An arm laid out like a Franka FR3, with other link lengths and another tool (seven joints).
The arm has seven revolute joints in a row. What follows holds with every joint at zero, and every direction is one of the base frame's. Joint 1 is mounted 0.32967 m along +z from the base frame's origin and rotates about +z. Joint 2 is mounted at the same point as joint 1 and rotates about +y. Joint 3 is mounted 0.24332 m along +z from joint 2 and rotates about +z. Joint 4 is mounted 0.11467 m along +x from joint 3 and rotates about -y. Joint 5 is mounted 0.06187 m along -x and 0.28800 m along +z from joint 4 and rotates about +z. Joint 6 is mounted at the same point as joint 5 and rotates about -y. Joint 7 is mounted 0.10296 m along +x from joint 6 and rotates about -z. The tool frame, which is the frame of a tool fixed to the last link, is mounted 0.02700 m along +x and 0.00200 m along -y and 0.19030 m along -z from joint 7; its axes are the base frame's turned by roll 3.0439, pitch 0.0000 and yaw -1.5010 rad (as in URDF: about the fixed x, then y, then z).
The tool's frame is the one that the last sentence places.
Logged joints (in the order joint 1, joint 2, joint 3, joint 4, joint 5, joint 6, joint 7), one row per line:
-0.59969 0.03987 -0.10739 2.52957 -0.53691 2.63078 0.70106
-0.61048 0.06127 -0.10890 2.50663 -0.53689 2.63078 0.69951
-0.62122 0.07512 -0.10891 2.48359 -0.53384 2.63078 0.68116
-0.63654 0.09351 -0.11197 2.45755 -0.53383 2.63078 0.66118
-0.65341 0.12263 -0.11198 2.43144 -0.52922 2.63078 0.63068
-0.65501 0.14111 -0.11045 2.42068 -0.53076 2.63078 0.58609
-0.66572 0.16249 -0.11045 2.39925 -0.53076 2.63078 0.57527
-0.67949 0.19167 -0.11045 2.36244 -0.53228 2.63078 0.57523
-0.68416 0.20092 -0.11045 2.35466 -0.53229 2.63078 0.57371
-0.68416 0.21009 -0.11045 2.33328 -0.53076 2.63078 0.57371
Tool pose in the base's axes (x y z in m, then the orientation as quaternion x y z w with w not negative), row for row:
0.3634 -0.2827 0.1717 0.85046 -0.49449 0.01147 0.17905
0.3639 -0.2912 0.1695 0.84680 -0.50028 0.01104 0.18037
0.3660 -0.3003 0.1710 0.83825 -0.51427 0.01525 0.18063
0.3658 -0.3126 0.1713 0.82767 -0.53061 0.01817 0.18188
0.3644 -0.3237 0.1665 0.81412 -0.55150 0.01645 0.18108
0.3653 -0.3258 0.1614 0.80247 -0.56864 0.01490 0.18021
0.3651 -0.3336 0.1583 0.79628 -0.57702 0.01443 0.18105
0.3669 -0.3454 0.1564 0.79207 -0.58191 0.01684 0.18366
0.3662 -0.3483 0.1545 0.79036 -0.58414 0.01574 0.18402
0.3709 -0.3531 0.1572 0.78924 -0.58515 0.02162 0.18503
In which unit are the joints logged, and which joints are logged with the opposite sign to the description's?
The joints are logged in radians. Opposite sign: joint 4, joint 7.
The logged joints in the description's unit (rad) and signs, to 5 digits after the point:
-0.59969 0.03987 -0.10739 -2.52957 -0.53691 2.63078 -0.70106
-0.61048 0.06127 -0.10890 -2.50663 -0.53689 2.63078 -0.69951
-0.62122 0.07512 -0.10891 -2.48359 -0.53384 2.63078 -0.68116
-0.63654 0.09351 -0.11197 -2.45755 -0.53383 2.63078 -0.66118
-0.65341 0.12263 -0.11198 -2.43144 -0.52922 2.63078 -0.63068
-0.65501 0.14111 -0.11045 -2.42068 -0.53076 2.63078 -0.58609
-0.66572 0.16249 -0.11045 -2.39925 -0.53076 2.63078 -0.57527
-0.67949 0.19167 -0.11045 -2.36244 -0.53228 2.63078 -0.57523
-0.68416 0.20092 -0.11045 -2.35466 -0.53229 2.63078 -0.57371
-0.68416 0.21009 -0.11045 -2.33328 -0.53076 2.63078 -0.57371

